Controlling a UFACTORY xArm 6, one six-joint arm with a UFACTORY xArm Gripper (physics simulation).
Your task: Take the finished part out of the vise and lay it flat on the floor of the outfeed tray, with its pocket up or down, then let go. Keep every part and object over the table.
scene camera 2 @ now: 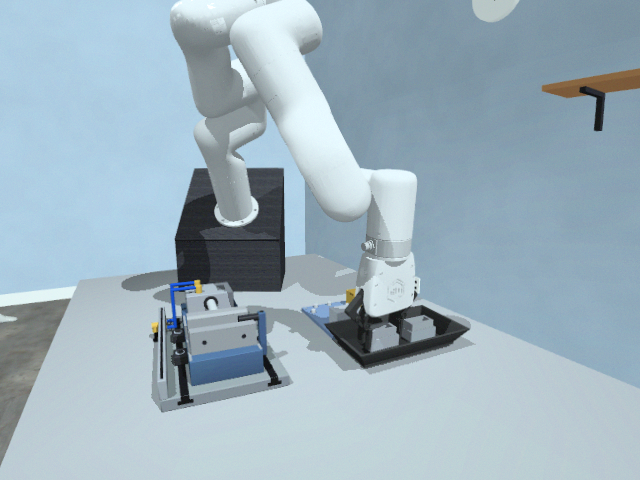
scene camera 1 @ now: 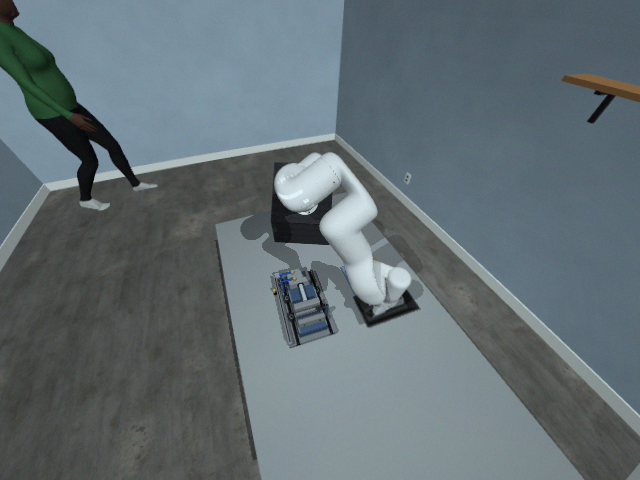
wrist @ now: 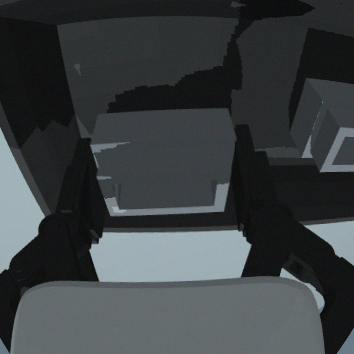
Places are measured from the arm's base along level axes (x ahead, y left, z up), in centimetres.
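Where they show: gripper, fingertip midpoint: (scene camera 2: 379, 340) (wrist: 164, 150); arm's base at its link origin: (scene camera 2: 236, 210).
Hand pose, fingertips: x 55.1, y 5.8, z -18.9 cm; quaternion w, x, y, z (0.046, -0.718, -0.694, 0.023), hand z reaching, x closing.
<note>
Each offset is from my fingertips to the centre of the thing. "pt": to the spot under its first point.
The finished part {dx +0.0, dy +0.0, dz +1.0 cm} (scene camera 2: 383, 337) (wrist: 162, 150), a grey block, is between the two black fingers of my gripper (scene camera 2: 383, 333) (wrist: 164, 150), which is shut on it. A recess with a light rim shows on its near side in the wrist view. The part is low inside the black outfeed tray (scene camera 1: 392, 317) (scene camera 2: 413, 353) (wrist: 150, 50); whether it touches the tray floor is hard to tell. In scene camera 1 the arm hides the part. The vise {dx -16.8, dy -25.1, dz +1.9 cm} (scene camera 1: 311, 315) (scene camera 2: 222, 338), grey and blue, stands left of the tray, and no part shows clearly in it.
Another grey block {dx +0.0, dy +10.1, dz -0.1 cm} (scene camera 2: 419, 328) (wrist: 336, 117) stands in the tray, right of the held part. A blue plate {dx -16.9, dy +7.4, dz -2.7 cm} (scene camera 2: 324, 311) with pegs and a yellow block {dx -21.0, dy +12.6, dz -0.5 cm} (scene camera 2: 351, 295) are behind the tray. Blue brackets with yellow ends {pt dx -25.2, dy -30.1, dz +4.8 cm} (scene camera 2: 174, 304) rise at the vise's left. A person (scene camera 1: 41, 77) stands beyond the table.
</note>
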